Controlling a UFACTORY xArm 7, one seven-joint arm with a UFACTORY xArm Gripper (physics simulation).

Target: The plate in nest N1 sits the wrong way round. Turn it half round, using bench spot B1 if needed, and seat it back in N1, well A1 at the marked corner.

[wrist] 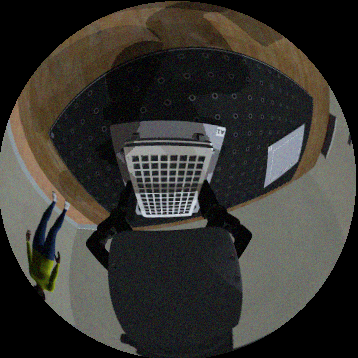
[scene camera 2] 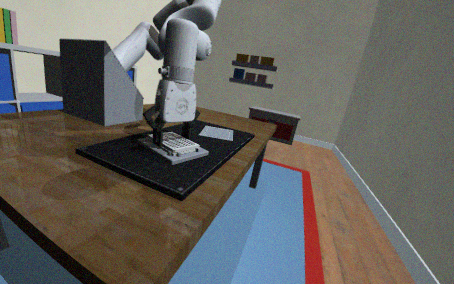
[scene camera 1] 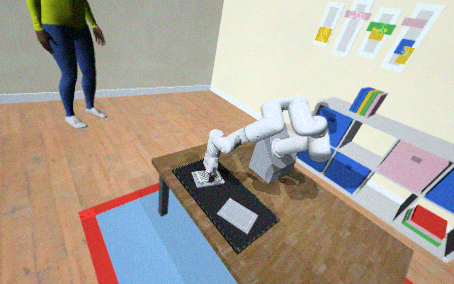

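Note:
A white plate with a grid of square wells (scene camera 1: 202,176) (scene camera 2: 179,143) (wrist: 167,160) lies level in the grey nest N1 (scene camera 1: 202,186) (scene camera 2: 191,158) (wrist: 165,128). My gripper (scene camera 1: 212,179) (scene camera 2: 172,137) (wrist: 167,187) is shut on the plate, with a black finger at each of two opposite sides. The nest's A1 label (wrist: 220,131) shows at its far right corner in the wrist view. The plate's own A1 mark cannot be made out. A flat pale rectangle, bench spot B1 (scene camera 1: 237,216) (scene camera 2: 216,132) (wrist: 286,155), lies apart from the nest.
Nest and spot are on a black perforated board (scene camera 1: 262,212) (scene camera 2: 120,157) (wrist: 155,90) on a wooden table (scene camera 1: 320,235) (scene camera 2: 125,220). The grey arm base (scene camera 1: 270,162) (scene camera 2: 85,82) stands beside the board. A person (scene camera 1: 75,55) (wrist: 45,250) stands beyond the table.

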